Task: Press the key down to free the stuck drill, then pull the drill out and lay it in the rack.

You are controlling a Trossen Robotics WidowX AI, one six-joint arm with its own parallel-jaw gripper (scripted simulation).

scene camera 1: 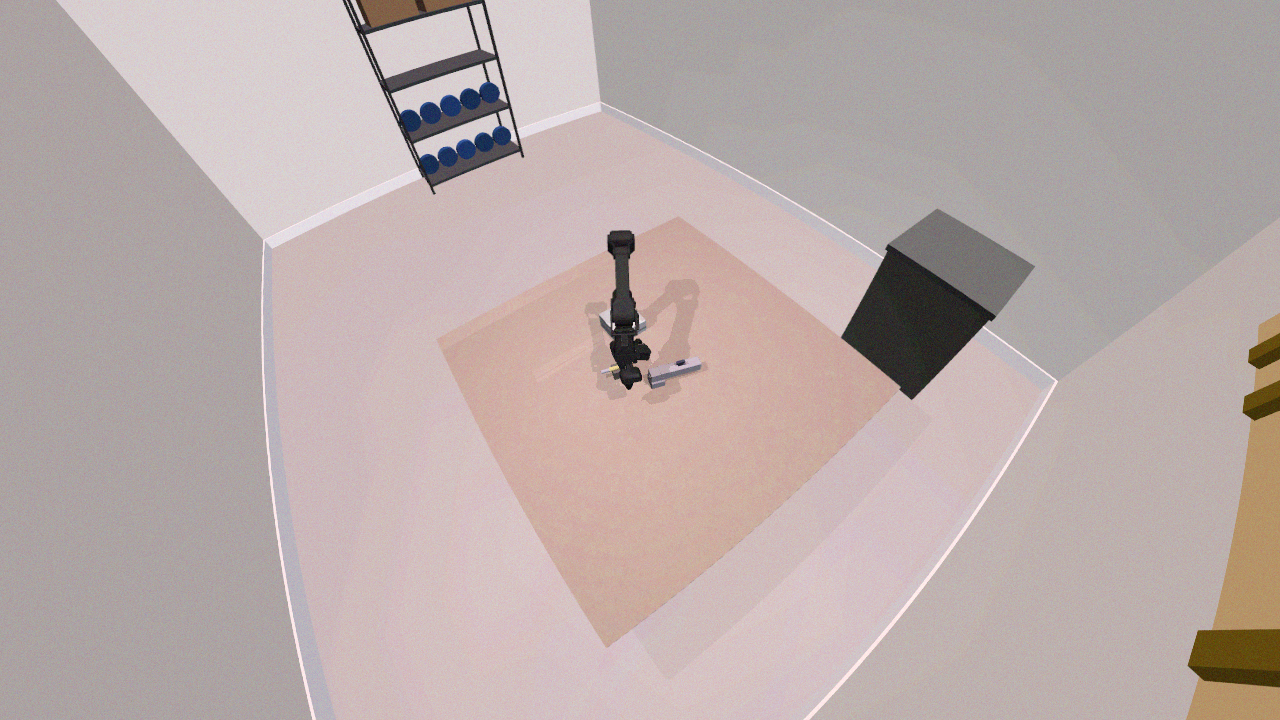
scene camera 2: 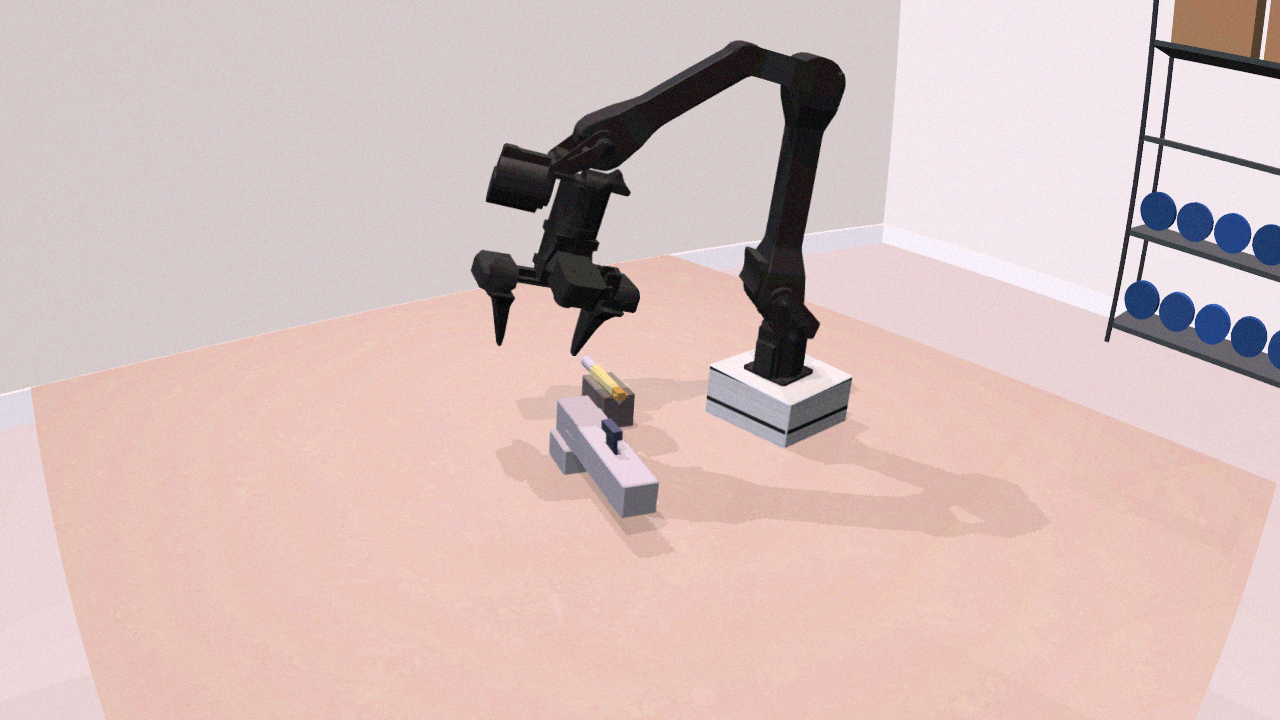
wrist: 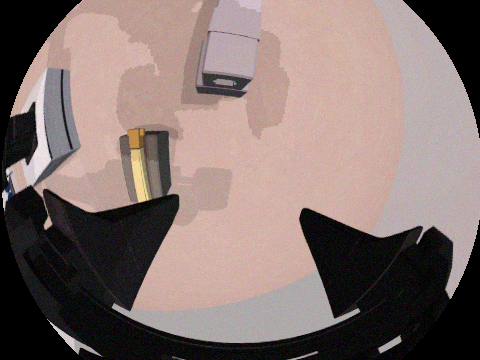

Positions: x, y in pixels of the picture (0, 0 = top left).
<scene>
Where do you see a dark rack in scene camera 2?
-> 621, 412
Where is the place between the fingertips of my gripper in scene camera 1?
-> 625, 379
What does my gripper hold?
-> Nothing.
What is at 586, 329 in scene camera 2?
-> My gripper.
</scene>
